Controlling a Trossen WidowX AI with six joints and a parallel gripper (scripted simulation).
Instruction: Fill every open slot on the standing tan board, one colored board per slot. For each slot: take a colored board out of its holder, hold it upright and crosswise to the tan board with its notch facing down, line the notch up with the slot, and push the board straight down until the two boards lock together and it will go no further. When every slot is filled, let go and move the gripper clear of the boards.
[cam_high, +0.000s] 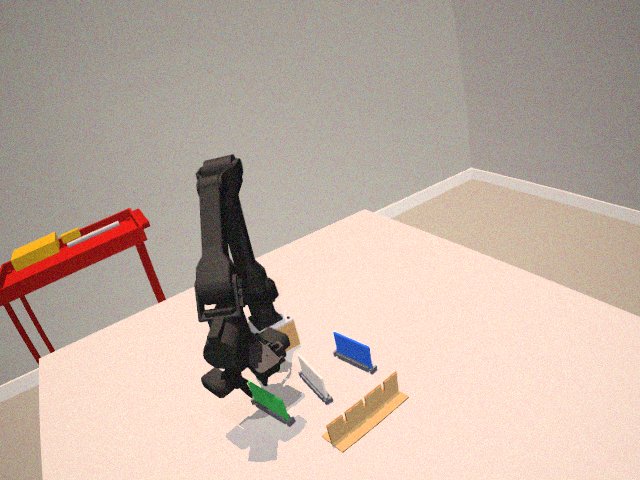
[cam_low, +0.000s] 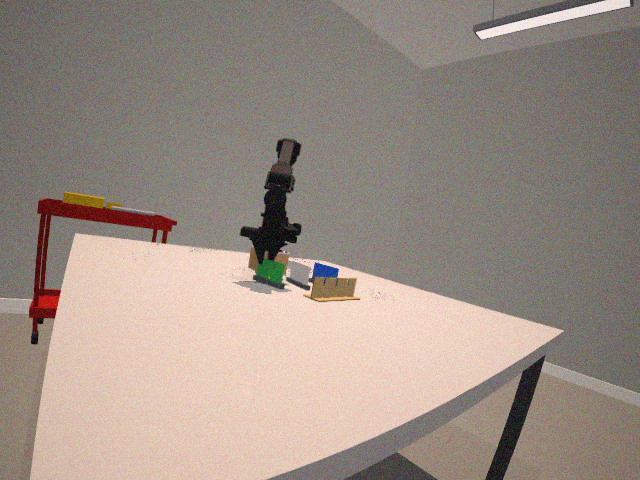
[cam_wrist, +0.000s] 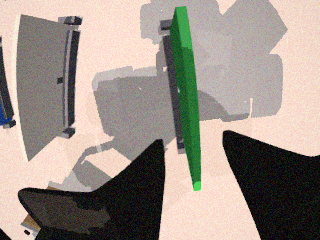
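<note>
Right now my gripper tip is 30 mm above the green board, 20 mm short of it and 10 mm to the right of it. The rest, counted from my gripper tip: tan board 160 mm ahead, 140 mm to the left, 30 mm below; blue board 220 mm to the left, 30 mm below, 10 mm ahead; white board 110 mm to the left, 30 mm below, 20 mm ahead.
</note>
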